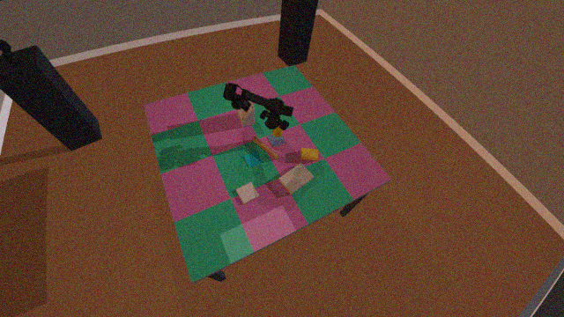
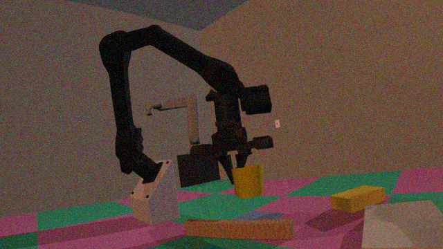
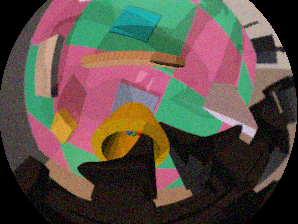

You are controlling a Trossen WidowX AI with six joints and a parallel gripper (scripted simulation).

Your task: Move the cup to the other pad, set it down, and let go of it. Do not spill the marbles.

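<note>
Right now the teal pad is 90 mm ahead of my gripper tip, 200 mm to the right of it and 100 mm below it. Round my gripper tip: long orange bar: 60 mm ahead, 100 mm to the right, 80 mm below; then grey-blue pad: 30 mm ahead, 10 mm to the left, 100 mm below; then yellow cup: 20 mm ahead, 10 mm to the left.
</note>
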